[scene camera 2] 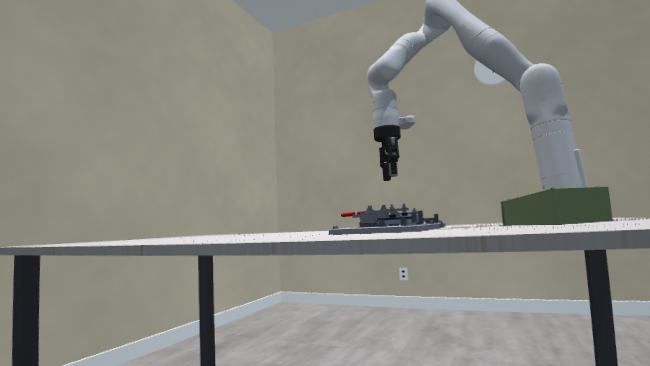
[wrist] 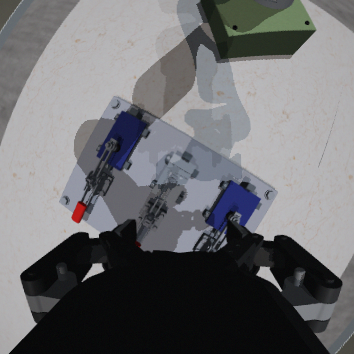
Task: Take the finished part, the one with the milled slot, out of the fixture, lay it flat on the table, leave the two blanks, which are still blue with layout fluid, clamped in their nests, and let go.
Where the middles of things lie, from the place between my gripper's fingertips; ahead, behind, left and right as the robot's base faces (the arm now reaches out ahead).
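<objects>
The fixture plate [scene camera 2: 419, 227] is 1 cm ahead of my hand, 3 cm to the right of it and 14 cm below it. And the finished part [wrist: 178, 166]? That is 12 cm below my hand, 3 cm behind it and 3 cm to the right of it.
</objects>
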